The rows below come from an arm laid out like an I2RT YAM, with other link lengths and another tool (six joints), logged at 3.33 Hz.
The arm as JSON. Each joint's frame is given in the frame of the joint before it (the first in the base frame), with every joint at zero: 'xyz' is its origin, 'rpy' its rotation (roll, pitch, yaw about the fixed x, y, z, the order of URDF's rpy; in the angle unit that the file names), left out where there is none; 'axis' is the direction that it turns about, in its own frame. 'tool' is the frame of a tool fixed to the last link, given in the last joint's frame.
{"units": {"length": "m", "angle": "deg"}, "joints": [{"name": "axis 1", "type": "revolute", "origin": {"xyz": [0.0, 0.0, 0.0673], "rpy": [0.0, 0.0, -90.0]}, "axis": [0.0, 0.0, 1.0]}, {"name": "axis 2", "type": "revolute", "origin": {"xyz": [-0.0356, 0.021, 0.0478], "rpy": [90.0, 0.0, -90.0]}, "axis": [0.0, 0.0, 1.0]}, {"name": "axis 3", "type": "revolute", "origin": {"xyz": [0.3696, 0.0, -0.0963], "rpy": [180.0, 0.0, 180.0]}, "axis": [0.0, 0.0, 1.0]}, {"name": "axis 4", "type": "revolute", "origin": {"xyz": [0.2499, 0.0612, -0.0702], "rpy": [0.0, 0.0, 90.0]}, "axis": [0.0, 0.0, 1.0]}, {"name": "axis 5", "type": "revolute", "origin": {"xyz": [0.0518, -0.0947, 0.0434], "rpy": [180.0, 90.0, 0.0]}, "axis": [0.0, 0.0, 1.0]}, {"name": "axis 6", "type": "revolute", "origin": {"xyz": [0.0, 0.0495, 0.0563], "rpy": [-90.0, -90.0, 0.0]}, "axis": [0.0, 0.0, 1.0]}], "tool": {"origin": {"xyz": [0.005, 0.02, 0.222], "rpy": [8.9, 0.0, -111.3]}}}
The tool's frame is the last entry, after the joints.
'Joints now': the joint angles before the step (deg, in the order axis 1, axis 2, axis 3, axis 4, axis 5, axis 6). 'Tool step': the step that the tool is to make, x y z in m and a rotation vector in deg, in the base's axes. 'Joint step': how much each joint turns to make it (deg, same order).
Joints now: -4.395, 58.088, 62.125, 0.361, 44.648, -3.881
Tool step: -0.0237, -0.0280, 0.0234, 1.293, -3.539, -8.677
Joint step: -0.086, 1.944, 3.430, 1.142, 8.703, 1.066
